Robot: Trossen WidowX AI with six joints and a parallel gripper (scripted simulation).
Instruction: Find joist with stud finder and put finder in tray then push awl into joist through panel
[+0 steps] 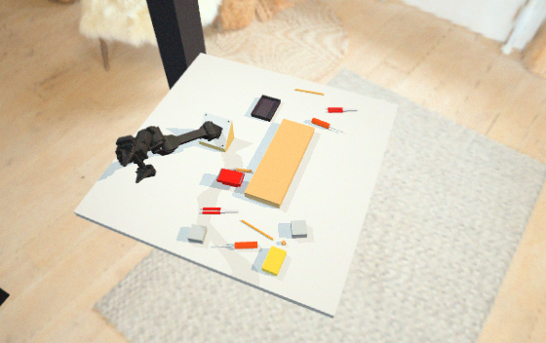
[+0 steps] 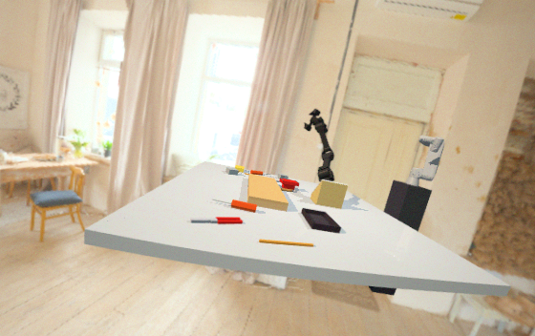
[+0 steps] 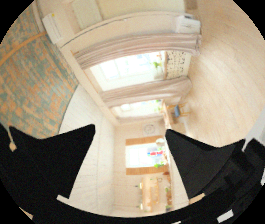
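Now: the stud finder 7 cm ahead of my gripper tip, 43 cm to the left of it and 53 cm below it. The rest, counted from my gripper tip: dark tray: 1 cm behind, 96 cm to the left, 53 cm below; then yellow block: 47 cm ahead, 16 cm to the left, 53 cm below.
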